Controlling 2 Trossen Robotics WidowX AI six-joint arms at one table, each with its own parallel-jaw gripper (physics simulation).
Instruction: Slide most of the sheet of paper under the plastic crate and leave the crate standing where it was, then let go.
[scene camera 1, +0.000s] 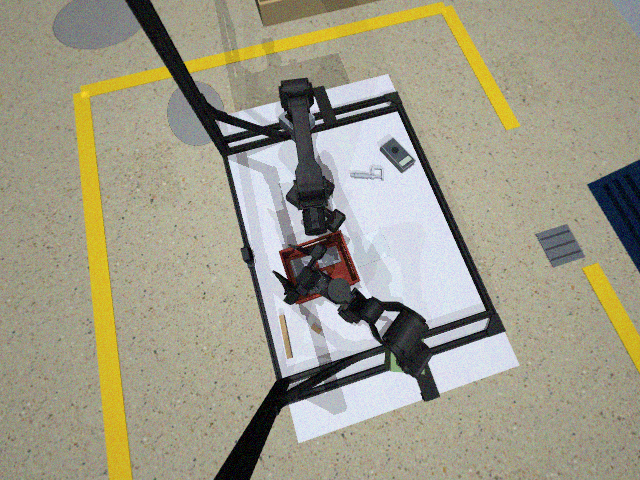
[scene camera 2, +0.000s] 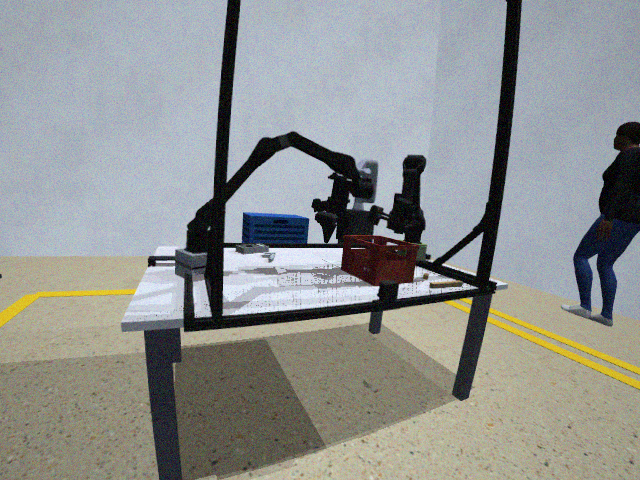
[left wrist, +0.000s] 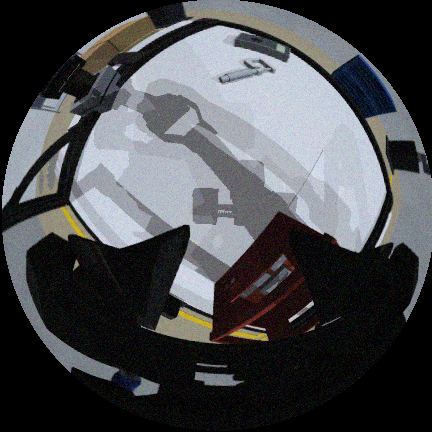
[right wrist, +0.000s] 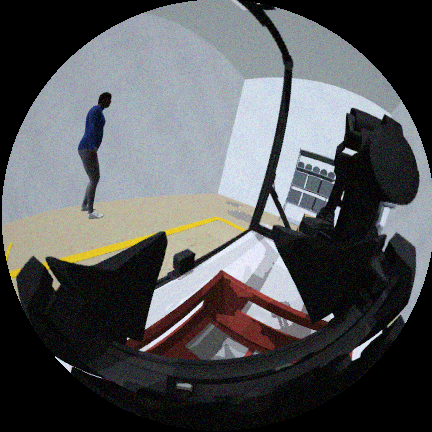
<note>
The left gripper (scene camera 2: 331, 241) is open and holds nothing. Also in view: a red plastic crate (scene camera 1: 343, 269). The right gripper (scene camera 1: 280, 257) is open, with nothing in its grasp.
The red plastic crate also shows in the right wrist view (right wrist: 224, 296). The left gripper shows as well in the left wrist view (left wrist: 241, 232). The right gripper shows as well in scene camera 2 (scene camera 2: 391, 223) and in the right wrist view (right wrist: 220, 233).
</note>
